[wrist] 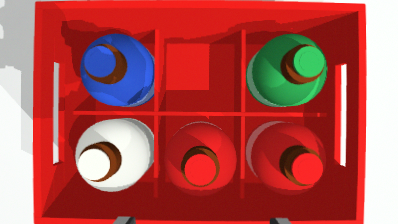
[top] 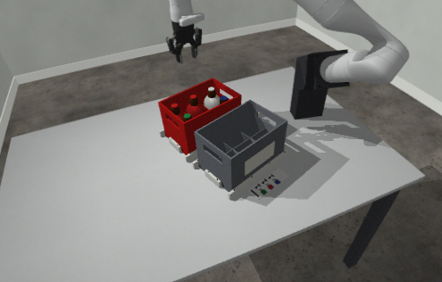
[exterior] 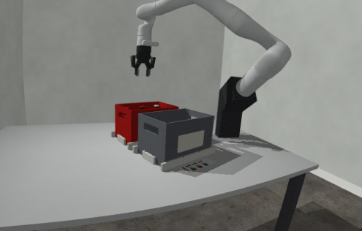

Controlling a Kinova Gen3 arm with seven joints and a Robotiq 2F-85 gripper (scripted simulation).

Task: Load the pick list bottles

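My hand is 250 mm above the green-label bottle, 120 mm to the right of it and 50 mm short of it. Also, from my hand: red crate (250 mm below, 50 mm to the left, 20 mm behind); then blue-label bottle (250 mm below, 110 mm behind, 60 mm to the left); then white-label bottle (250 mm below, 90 mm behind, 20 mm to the right).
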